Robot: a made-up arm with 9 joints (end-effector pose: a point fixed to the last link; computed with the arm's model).
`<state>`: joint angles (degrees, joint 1 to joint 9).
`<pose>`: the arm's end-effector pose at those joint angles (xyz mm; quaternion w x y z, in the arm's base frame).
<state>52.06 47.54 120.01 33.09 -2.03 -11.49 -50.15 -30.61 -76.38</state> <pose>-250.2 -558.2 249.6 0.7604 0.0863 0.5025 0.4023</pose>
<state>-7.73 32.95 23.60 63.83 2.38 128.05 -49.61 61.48 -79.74</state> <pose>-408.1 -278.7 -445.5 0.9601 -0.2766 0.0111 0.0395</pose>
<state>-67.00 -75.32 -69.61 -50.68 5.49 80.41 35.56 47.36 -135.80</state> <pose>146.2 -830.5 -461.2 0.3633 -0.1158 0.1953 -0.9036</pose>
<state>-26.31 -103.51 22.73 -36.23 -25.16 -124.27 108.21 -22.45 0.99</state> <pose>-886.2 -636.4 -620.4 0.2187 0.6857 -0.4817 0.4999</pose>
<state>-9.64 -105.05 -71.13 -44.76 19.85 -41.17 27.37 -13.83 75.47</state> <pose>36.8 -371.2 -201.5 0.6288 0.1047 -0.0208 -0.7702</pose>
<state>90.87 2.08 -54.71 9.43 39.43 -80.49 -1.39 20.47 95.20</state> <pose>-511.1 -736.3 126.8 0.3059 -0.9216 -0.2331 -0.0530</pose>
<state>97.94 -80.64 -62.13 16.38 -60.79 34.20 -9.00 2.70 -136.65</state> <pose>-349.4 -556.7 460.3 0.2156 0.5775 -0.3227 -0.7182</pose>
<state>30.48 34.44 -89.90 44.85 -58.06 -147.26 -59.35 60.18 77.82</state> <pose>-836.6 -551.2 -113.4 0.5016 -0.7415 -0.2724 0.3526</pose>
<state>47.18 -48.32 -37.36 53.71 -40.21 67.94 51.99 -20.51 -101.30</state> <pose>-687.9 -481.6 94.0 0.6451 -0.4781 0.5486 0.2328</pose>
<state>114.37 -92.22 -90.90 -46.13 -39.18 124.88 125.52 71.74 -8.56</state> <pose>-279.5 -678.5 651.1 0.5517 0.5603 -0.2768 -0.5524</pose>
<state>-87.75 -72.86 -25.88 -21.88 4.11 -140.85 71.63 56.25 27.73</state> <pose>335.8 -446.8 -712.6 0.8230 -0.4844 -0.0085 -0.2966</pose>
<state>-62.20 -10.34 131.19 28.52 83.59 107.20 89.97 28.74 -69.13</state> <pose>-129.3 -20.1 -327.7 0.7047 0.0870 0.6289 -0.3167</pose>
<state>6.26 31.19 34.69 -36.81 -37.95 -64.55 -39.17 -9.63 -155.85</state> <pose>-293.8 -126.3 -3.1 0.4679 -0.5231 0.5706 0.4264</pose>
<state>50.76 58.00 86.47 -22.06 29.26 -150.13 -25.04 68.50 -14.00</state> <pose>104.1 -3.8 228.4 0.5891 0.2784 0.4878 -0.5810</pose>
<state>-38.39 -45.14 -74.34 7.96 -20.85 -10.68 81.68 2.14 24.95</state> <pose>-35.5 -608.9 -43.9 0.5624 0.6941 0.3413 -0.2923</pose>
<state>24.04 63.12 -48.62 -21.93 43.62 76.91 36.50 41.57 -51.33</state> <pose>-700.4 -185.7 61.4 0.3522 0.4019 -0.8425 0.0683</pose>
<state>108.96 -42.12 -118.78 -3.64 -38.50 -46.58 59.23 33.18 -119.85</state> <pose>-121.9 -810.4 245.2 0.1451 -0.5708 -0.2294 0.7749</pose>
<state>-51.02 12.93 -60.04 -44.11 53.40 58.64 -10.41 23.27 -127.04</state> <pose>-255.0 -502.8 -554.0 0.0590 -0.0043 0.7875 -0.6134</pose>
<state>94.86 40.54 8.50 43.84 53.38 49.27 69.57 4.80 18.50</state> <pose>-250.6 -597.0 605.1 0.2235 0.7684 -0.1434 -0.5823</pose>
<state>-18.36 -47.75 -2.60 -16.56 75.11 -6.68 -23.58 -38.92 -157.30</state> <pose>-220.2 -428.4 -412.5 0.1863 -0.4025 0.4204 -0.7916</pose>
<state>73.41 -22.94 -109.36 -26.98 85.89 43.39 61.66 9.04 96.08</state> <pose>-157.4 -304.3 438.8 0.9037 -0.0603 -0.1719 -0.3875</pose>
